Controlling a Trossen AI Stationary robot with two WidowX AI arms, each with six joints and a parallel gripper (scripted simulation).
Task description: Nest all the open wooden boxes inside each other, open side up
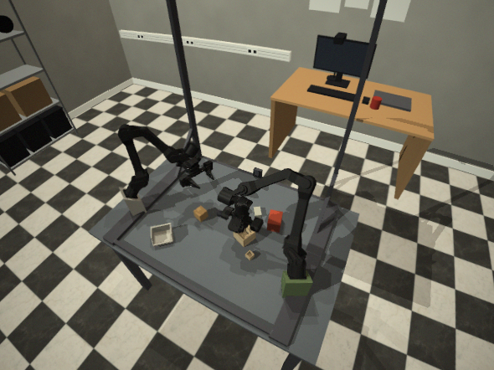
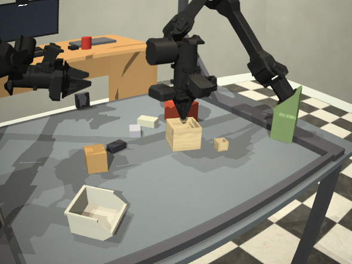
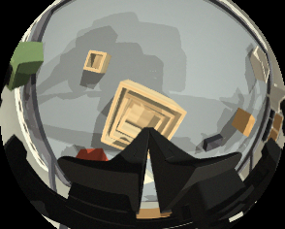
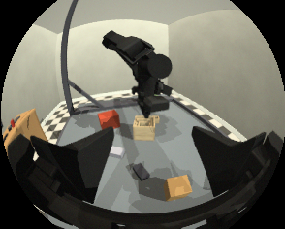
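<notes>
Now: the orange cube 7 cm ahead of my right hand, 1 cm to the left of it and 18 cm below it. Also, from my right hand: black block (1 cm ahead, 10 cm to the left, 20 cm below); then grey piece (4 cm behind, 19 cm to the left, 20 cm below); then cream block (8 cm behind, 26 cm to the left, 20 cm below).
</notes>
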